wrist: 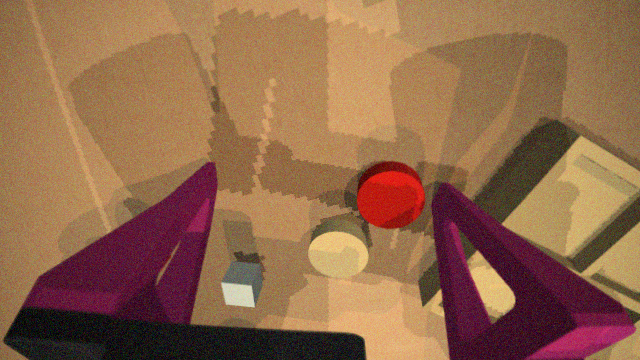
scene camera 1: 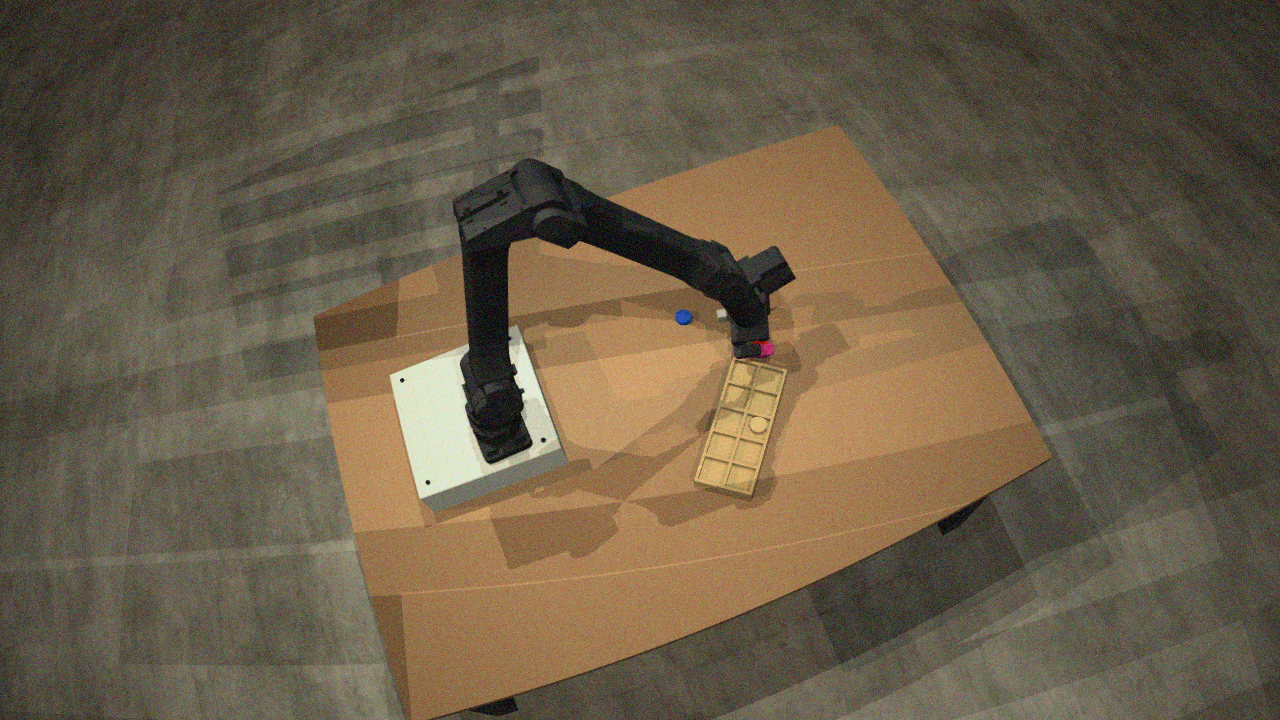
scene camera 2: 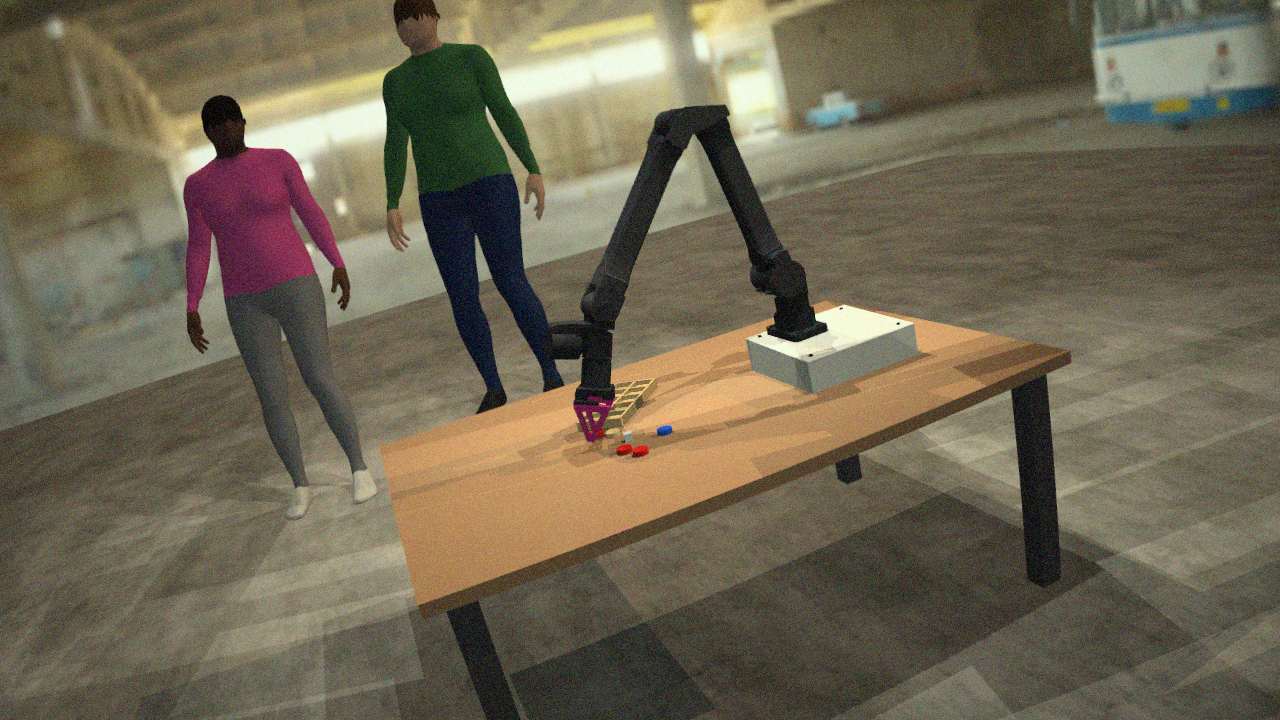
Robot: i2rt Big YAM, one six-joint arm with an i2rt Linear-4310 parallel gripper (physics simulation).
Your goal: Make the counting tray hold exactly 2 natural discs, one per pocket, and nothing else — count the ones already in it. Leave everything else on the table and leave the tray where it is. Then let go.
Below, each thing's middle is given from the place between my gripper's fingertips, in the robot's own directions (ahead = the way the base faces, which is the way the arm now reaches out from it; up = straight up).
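I find the small white cube [wrist: 242, 283] 6 cm to the left of my hand and 5 cm behind it. The counting tray [scene camera 1: 732, 457] is 15 cm to the right of my hand and 12 cm behind it. Going by their middles, the cube is the nearest to my hand of the things named here.
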